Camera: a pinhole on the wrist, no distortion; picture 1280 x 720 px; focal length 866.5 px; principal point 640.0 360.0 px. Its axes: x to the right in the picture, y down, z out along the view. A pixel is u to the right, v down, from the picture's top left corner.
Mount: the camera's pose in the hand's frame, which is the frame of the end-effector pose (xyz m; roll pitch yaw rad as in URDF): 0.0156 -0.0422 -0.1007 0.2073 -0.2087 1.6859
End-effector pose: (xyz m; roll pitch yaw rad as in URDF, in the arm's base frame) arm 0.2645 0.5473 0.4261 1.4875 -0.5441 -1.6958
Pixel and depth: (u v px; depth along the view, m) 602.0 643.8 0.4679
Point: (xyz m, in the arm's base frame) -0.1254 0.5451 0.2963
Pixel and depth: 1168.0 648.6 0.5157
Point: -0.1914 0.7603 0.5493
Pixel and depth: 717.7 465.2 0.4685
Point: -0.1178 0.5088 0.4050
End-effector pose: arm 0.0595 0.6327 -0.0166 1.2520 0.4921 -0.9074
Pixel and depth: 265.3 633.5 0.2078
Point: -0.0887 0.5893 -0.1433
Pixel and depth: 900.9 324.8 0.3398
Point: -0.0492 0.3965 0.0049
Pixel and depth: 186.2 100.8 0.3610
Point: -0.0831 0.3923 -0.3002
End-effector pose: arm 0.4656 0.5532 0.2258 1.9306 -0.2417 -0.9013
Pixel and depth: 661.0 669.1 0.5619
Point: 0.1733 0.2887 -0.0961
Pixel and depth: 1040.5 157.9 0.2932
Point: 0.3936 0.3240 0.2349
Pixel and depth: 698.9 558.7 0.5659
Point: 0.2026 0.2400 -0.0472
